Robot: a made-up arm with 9 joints. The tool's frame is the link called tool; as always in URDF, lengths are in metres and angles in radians. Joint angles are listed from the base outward. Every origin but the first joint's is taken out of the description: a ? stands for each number. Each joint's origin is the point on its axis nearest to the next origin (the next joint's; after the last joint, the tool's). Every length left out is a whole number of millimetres.
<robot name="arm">
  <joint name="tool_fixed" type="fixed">
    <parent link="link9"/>
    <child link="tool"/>
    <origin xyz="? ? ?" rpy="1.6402 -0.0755 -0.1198"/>
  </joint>
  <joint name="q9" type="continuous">
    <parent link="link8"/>
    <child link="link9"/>
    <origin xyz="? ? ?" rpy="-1.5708 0 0"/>
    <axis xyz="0 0 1"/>
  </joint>
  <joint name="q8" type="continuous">
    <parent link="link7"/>
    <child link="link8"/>
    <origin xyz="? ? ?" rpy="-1.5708 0 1.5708"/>
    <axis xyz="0 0 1"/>
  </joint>
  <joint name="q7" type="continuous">
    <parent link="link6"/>
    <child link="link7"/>
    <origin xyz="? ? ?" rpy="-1.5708 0 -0.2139"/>
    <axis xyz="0 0 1"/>
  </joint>
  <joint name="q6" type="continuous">
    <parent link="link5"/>
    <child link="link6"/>
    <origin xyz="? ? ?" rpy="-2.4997 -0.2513 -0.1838"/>
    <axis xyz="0 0 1"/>
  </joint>
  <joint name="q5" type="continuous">
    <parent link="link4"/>
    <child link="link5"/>
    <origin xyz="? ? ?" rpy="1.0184 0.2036 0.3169"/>
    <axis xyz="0 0 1"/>
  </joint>
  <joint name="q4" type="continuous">
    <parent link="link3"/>
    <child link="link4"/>
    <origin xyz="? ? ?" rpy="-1.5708 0 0.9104"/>
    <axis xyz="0 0 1"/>
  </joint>
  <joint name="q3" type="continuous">
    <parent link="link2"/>
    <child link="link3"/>
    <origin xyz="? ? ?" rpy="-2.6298 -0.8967 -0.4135"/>
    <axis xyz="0 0 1"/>
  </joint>
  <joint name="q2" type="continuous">
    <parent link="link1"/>
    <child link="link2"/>
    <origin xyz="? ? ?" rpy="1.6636 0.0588 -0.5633"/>
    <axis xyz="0 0 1"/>
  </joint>
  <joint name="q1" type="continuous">
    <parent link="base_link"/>
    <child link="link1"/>
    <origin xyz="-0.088 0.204 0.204" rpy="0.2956 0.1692 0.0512"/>
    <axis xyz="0 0 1"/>
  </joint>
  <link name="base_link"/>
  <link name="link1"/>
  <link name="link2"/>
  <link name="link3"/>
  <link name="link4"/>
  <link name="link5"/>
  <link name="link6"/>
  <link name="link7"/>
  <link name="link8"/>
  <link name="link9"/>
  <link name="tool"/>
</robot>
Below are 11 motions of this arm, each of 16 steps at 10 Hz.
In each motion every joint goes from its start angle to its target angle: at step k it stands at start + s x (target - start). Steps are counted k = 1, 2, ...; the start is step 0. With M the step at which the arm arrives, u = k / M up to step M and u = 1 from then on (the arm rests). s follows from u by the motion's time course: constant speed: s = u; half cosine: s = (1 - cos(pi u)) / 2; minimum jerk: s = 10 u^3 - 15 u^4 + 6 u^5.
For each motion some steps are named. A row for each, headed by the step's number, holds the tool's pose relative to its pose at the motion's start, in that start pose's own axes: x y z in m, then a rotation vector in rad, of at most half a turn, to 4 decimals.
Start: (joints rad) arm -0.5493 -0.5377 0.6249 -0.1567 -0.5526 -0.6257 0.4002 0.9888 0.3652
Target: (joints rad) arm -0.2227 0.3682 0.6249 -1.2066 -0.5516 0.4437 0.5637 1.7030 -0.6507
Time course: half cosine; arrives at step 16
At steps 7, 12, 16:
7: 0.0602 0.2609 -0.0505 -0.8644 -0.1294 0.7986
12: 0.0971 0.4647 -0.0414 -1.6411 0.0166 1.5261
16: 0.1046 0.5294 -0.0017 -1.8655 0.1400 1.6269

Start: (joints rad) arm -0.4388 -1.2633 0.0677 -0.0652 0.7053 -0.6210 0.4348 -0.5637 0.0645
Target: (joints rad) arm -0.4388 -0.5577 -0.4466 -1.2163 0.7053 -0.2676 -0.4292 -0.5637 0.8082
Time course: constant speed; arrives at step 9
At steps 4, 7, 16:
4: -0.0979 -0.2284 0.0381 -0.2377 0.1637 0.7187
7: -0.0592 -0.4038 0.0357 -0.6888 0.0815 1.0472
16: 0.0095 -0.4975 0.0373 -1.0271 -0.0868 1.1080

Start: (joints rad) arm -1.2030 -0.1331 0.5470 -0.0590 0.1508 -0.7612 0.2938 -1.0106 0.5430
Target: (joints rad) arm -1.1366 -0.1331 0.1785 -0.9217 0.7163 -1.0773 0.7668 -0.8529 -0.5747
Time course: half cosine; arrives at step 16
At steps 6, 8, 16:
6: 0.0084 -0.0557 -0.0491 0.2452 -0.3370 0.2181
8: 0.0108 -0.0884 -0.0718 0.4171 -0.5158 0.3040
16: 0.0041 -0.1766 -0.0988 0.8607 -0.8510 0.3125

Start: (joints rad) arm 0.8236 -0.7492 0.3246 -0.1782 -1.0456 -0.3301 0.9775 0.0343 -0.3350
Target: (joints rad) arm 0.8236 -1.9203 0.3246 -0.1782 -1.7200 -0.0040 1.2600 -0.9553 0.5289
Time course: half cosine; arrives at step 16
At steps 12, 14, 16:
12: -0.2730 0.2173 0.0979 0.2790 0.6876 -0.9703
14: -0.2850 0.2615 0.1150 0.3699 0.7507 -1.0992
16: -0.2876 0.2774 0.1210 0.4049 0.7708 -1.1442

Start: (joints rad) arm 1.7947 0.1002 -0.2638 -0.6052 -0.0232 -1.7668 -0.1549 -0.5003 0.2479
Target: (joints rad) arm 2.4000 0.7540 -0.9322 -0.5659 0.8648 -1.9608 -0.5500 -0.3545 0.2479
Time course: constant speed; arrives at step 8
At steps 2, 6, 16:
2: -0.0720 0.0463 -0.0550 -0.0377 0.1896 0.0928
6: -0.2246 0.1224 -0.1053 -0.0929 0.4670 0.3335
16: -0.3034 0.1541 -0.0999 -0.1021 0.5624 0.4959

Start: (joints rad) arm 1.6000 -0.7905 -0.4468 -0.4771 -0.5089 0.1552 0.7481 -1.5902 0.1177
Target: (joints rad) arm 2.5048 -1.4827 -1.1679 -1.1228 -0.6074 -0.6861 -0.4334 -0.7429 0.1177
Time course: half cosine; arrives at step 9
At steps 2, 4, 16:
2: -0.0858 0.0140 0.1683 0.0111 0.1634 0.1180
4: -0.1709 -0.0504 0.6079 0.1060 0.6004 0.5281
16: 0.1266 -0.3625 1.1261 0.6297 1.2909 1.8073

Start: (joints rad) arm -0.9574 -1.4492 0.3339 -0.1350 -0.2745 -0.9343 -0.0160 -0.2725 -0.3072
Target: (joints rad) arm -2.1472 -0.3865 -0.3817 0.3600 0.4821 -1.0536 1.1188 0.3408 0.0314
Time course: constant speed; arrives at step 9
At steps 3, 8, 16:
3: 0.1627 0.1788 0.1900 0.1600 -0.6171 0.1223
8: 0.4992 0.1450 0.9049 -0.1012 -1.8964 -0.1534
16: 0.5018 0.0558 1.1092 -0.2378 -2.1351 -0.3404

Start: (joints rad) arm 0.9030 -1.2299 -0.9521 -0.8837 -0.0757 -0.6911 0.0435 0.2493 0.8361
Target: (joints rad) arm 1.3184 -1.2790 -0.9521 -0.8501 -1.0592 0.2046 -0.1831 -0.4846 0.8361
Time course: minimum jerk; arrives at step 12
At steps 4, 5, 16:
4: 0.0006 0.0818 -0.0976 -0.2646 0.0889 -0.1669
5: -0.0050 0.1227 -0.1635 -0.4444 0.0904 -0.2802
16: -0.0374 0.1771 -0.4447 -1.1850 -0.5449 -0.6933

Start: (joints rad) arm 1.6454 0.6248 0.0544 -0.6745 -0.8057 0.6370 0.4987 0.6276 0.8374
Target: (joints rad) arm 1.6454 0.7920 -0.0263 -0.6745 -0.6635 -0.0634 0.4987 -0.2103 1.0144
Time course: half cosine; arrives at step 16
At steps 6, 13, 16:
6: -0.0267 0.0004 0.0213 0.3441 -0.0817 -0.1616
13: -0.0766 0.0152 0.0673 1.0891 -0.1482 -0.3512
16: -0.0837 0.0177 0.0752 1.1973 -0.1470 -0.3629

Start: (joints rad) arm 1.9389 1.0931 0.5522 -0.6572 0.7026 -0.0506 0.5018 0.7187 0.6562
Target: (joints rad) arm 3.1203 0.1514 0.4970 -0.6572 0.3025 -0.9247 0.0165 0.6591 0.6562
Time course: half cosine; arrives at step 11
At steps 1, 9, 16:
1: 0.0040 0.0047 0.0233 0.0410 -0.0141 -0.0024
9: -0.1705 -0.0800 0.7910 1.8660 -0.5140 0.3851
16: -0.2027 -0.0950 0.8257 2.0190 -0.5448 0.4615

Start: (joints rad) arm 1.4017 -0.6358 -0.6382 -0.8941 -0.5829 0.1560 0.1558 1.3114 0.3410
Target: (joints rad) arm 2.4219 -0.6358 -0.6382 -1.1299 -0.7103 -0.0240 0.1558 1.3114 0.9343
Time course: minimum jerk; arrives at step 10
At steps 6, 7, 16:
6: -0.1696 0.2127 0.7012 -0.6156 -0.1106 -0.2662
7: -0.2450 0.3115 0.8202 -0.7290 -0.1542 -0.3587
16: -0.3354 0.4309 0.9223 -0.8352 -0.2097 -0.4659

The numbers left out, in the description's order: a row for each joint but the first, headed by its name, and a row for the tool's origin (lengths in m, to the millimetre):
tool: 0 0.005 0
q9: -0.011 -0.094 0
q8: 0.036 -0.248 0
q7: -0.155 -0.227 0
q6: -0.072 -0.091 0
q5: -0.02 -0.131 0
q4: -0.297 0.14 0
q3: 0.305 0.096 0
q2: 0.423 0.639 0

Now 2 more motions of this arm.
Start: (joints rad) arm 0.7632 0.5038 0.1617 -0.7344 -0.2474 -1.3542 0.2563 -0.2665 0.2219
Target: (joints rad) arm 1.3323 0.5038 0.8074 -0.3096 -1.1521 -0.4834 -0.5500 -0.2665 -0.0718
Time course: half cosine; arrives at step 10
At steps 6, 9, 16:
6: -0.0052 0.3795 0.2002 -0.4419 0.1765 0.1289
9: -0.0198 0.5392 0.3311 -0.6376 0.2264 0.1725
16: -0.0215 0.5501 0.3411 -0.6516 0.2282 0.1752

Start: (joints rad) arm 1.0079 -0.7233 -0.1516 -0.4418 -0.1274 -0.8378 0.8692 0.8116 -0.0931
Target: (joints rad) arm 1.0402 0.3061 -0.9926 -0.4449 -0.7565 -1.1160 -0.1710 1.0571 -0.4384
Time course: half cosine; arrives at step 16
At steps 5, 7, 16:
5: -0.0700 0.0806 0.0394 0.1804 0.1352 0.4512
7: -0.1440 0.1071 0.0668 0.2911 0.3266 0.7819
16: -0.3377 -0.0041 0.1362 0.2457 1.4168 1.3858

